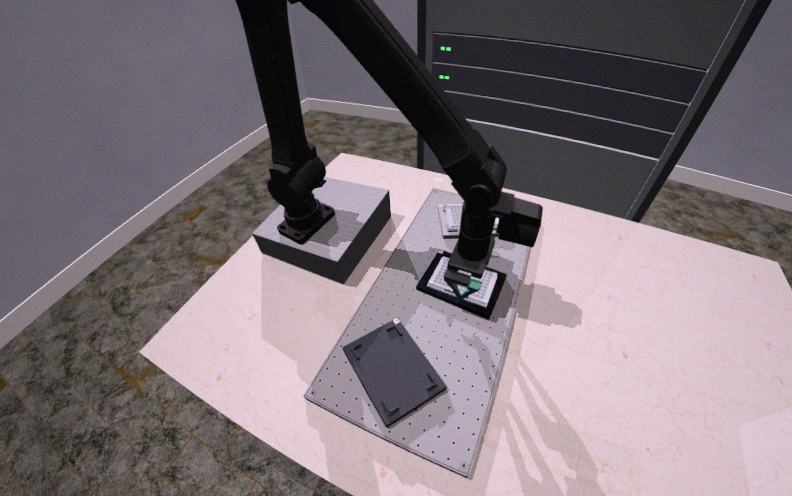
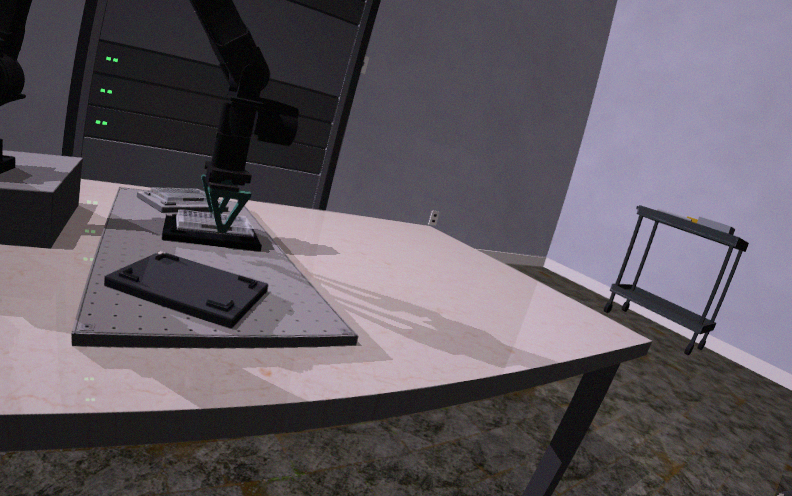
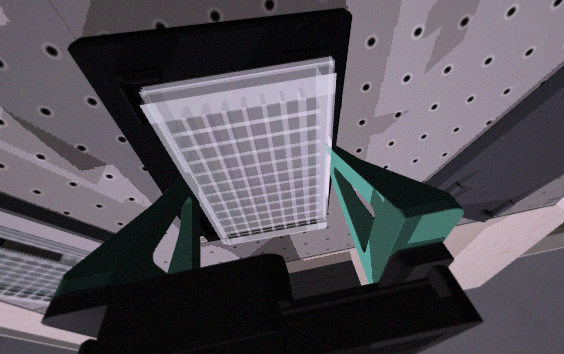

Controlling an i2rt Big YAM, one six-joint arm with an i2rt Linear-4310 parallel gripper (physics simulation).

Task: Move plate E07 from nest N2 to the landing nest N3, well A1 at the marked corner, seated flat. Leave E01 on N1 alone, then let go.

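Note:
My gripper [image 1: 464, 281] [image 2: 218, 219] [image 3: 259, 165], with green fingers, is shut on plate E07 [image 1: 437, 281] [image 2: 188, 220] [image 3: 250, 135], a clear gridded plate, across its sides. The plate is low over the black nest N2 [image 1: 493, 307] [image 2: 210, 238] [image 3: 210, 45] and looks roughly level, shifted relative to it; any contact is unclear. The dark landing nest N3 [image 1: 394, 373] [image 2: 187, 286] [image 3: 505, 150] lies turned at the front, with corner brackets and a white mark [image 1: 396, 320] [image 2: 161, 253] at one corner. Plate E01 [image 1: 451, 217] [image 2: 175, 195] [image 3: 30, 275] sits on nest N1 at the back. Well A1 is not readable.
The nests stand on a perforated board [image 1: 327, 373] [image 2: 216, 335] on the table [image 1: 642, 350] [image 2: 467, 303]. The arm's grey base block [image 1: 350, 239] [image 2: 35, 216] stands left of the board. A dark rack cabinet [image 1: 561, 105] [image 2: 204, 151] is behind the table. A cart [image 2: 689, 224] stands at the right.

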